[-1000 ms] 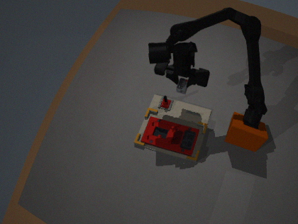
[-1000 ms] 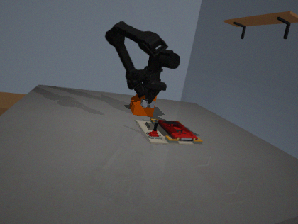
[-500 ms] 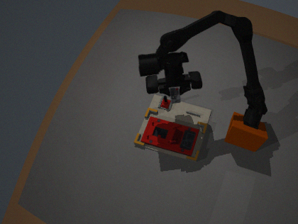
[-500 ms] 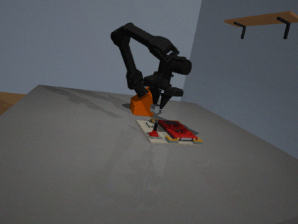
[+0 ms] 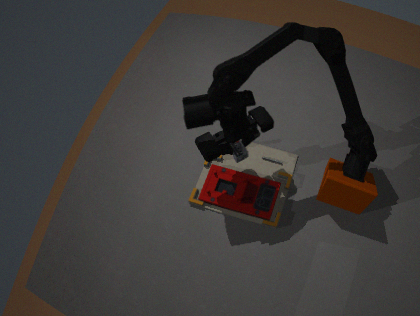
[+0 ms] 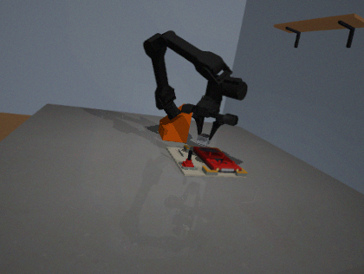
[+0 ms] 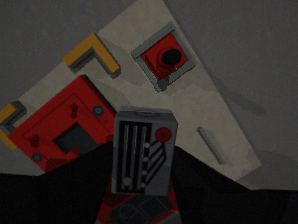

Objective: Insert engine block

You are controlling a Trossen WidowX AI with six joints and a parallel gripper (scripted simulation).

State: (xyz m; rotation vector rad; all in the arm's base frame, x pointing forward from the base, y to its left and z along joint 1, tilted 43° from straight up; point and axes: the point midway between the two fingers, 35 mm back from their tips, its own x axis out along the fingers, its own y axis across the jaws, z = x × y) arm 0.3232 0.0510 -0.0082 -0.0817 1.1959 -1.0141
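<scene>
The stand lies 60 mm below my gripper tip, 50 mm to the right of it and 40 mm ahead of it. Round my gripper tip: grey engine block 10 mm below.
</scene>
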